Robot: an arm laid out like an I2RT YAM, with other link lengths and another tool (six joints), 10 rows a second.
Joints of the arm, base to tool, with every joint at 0 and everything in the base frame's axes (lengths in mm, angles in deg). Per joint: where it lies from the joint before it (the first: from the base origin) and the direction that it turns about. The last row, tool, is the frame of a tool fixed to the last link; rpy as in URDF.
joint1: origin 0 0 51 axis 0 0 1
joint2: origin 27.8 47.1 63.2 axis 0 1 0
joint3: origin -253.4 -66 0 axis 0 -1 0
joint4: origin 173.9 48.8 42.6 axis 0 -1 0
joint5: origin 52.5 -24.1 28.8 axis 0 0 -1
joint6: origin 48.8 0 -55.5 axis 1 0 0
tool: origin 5 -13 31 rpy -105.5 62.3 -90
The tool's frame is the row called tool.
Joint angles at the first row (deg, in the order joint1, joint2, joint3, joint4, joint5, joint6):
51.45 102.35 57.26 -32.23 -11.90 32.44
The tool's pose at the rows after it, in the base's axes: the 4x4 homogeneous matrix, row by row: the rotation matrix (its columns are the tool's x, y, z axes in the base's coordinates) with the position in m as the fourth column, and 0 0 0 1 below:
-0.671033, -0.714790, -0.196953, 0.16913; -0.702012, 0.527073, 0.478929, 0.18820; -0.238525, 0.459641, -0.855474, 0.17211; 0, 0, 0, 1
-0.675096, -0.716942, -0.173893, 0.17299; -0.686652, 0.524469, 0.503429, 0.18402; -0.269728, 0.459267, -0.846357, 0.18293; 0, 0, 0, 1
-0.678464, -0.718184, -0.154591, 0.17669; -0.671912, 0.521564, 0.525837, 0.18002; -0.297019, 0.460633, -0.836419, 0.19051; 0, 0, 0, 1
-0.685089, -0.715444, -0.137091, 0.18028; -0.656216, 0.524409, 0.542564, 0.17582; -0.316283, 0.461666, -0.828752, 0.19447; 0, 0, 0, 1
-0.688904, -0.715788, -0.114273, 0.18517; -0.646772, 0.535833, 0.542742, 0.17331; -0.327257, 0.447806, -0.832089, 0.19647; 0, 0, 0, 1
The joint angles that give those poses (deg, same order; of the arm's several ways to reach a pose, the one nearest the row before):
50.32 100.24 59.04 -34.15 -11.76 31.70
48.93 98.35 60.25 -35.52 -12.04 31.09
47.55 96.97 60.98 -36.12 -12.49 30.46
46.18 96.10 61.14 -36.06 -12.85 30.05
45.11 96.12 61.66 -36.03 -12.15 29.55

